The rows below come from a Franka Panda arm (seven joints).
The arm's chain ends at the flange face. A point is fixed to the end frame.
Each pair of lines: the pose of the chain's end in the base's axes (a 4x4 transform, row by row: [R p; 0 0 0 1], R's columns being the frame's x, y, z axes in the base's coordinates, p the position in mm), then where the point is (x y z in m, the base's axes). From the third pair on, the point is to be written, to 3 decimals.
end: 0.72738, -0.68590, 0.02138, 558.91; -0.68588, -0.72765, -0.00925, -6.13; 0.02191, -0.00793, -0.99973, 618.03; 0, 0, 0, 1
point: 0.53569 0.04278 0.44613
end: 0.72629, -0.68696, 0.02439, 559.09; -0.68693, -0.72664, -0.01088, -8.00; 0.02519, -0.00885, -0.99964, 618.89; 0, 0, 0, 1
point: 0.53646 0.04067 0.44685
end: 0.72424, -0.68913, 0.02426, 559.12; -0.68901, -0.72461, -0.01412, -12.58; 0.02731, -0.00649, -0.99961, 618.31; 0, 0, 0, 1
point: 0.537 0.036 0.446
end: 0.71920, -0.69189, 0.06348, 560.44; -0.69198, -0.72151, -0.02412, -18.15; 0.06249, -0.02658, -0.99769, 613.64; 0, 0, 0, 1
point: 0.545 0.028 0.440
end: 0.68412, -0.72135, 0.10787, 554.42; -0.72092, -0.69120, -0.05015, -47.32; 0.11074, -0.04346, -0.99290, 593.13; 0, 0, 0, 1
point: 0.549 -0.004 0.418
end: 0.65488, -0.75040, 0.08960, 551.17; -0.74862, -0.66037, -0.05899, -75.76; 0.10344, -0.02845, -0.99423, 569.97; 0, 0, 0, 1
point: 0.545 -0.033 0.395
